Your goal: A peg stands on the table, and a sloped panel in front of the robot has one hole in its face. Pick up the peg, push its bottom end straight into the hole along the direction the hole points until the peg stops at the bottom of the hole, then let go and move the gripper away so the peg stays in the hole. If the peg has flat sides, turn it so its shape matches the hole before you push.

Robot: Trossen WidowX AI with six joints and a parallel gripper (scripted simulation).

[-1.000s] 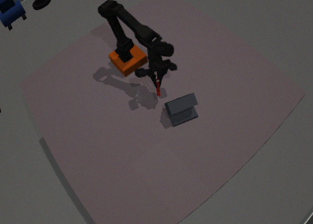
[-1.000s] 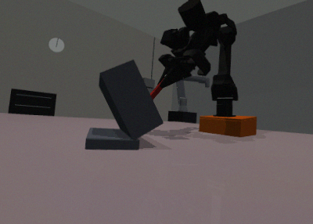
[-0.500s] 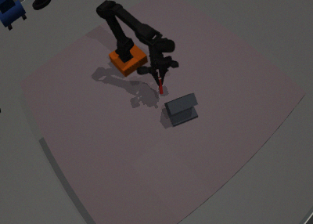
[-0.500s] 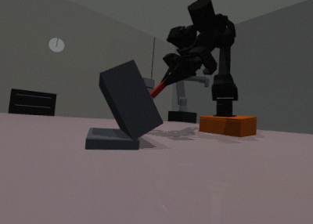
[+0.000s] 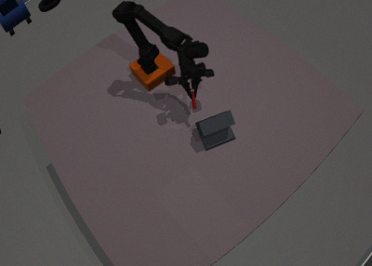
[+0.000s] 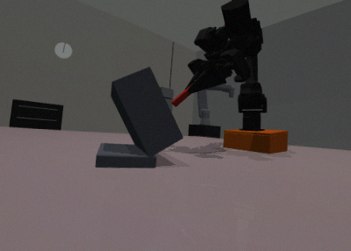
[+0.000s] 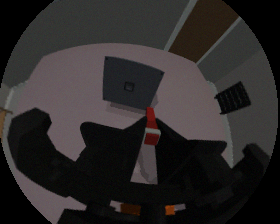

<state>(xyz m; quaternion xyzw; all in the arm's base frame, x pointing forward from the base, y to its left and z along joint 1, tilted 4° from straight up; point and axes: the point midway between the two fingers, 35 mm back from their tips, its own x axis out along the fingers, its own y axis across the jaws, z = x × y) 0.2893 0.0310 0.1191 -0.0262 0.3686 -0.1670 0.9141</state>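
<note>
The dark grey sloped panel lies 11 cm ahead of my gripper tip, 1 cm to the left of it and 6 cm below it. The rest, counted from my gripper tip: red peg: 1 cm behind, 1 cm to the left, 1 cm above.
</note>
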